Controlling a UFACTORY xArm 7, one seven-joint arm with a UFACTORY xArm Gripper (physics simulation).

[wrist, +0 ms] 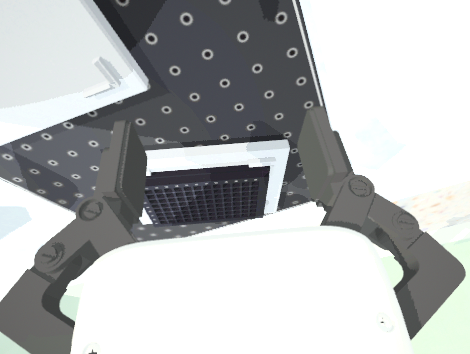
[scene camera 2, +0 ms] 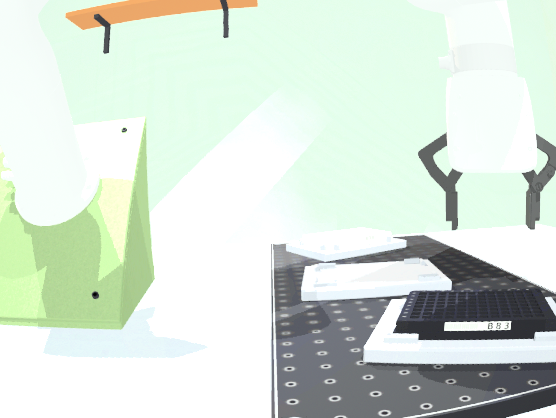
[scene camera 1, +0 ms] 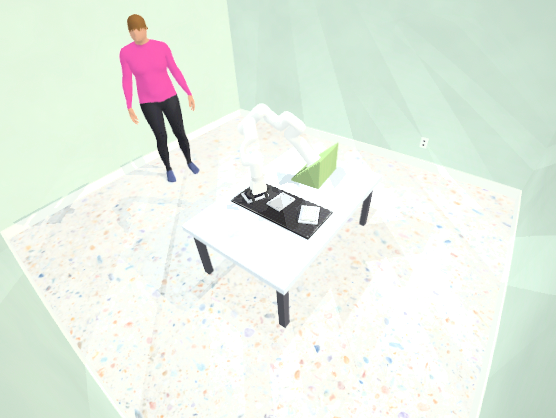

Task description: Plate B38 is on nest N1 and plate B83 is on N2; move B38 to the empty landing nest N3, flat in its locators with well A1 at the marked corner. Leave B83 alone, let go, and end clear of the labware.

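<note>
My gripper (scene camera 2: pixel 492 225) (wrist: pixel 221 132) is wide open and empty, fingers pointing down, raised above the pegboard behind B83 in scene camera 2. The black plate B83 (scene camera 2: pixel 475 307) (wrist: pixel 207 200) sits flat in a white nest (scene camera 2: pixel 390 353) (wrist: pixel 215 152), its label readable in scene camera 2. Two more white nests, a middle one (scene camera 1: pixel 281 201) (scene camera 2: pixel 375 291) (wrist: pixel 135 83) and a far one (scene camera 1: pixel 309 215) (scene camera 2: pixel 365 250), show pale tops with corner locators and no dark plate. Plate B38 cannot be made out in any view. Nest numbers and the A1 mark cannot be read.
The black perforated board (scene camera 1: pixel 290 223) (scene camera 2: pixel 312 361) (wrist: pixel 215 30) lies on the white table (scene camera 1: pixel 240 240). A green wedge-shaped block (scene camera 1: pixel 327 167) (scene camera 2: pixel 137 260) stands beside the arm. An orange shelf (scene camera 2: pixel 165 9) is on the wall. A person in pink (scene camera 1: pixel 152 75) stands behind the table.
</note>
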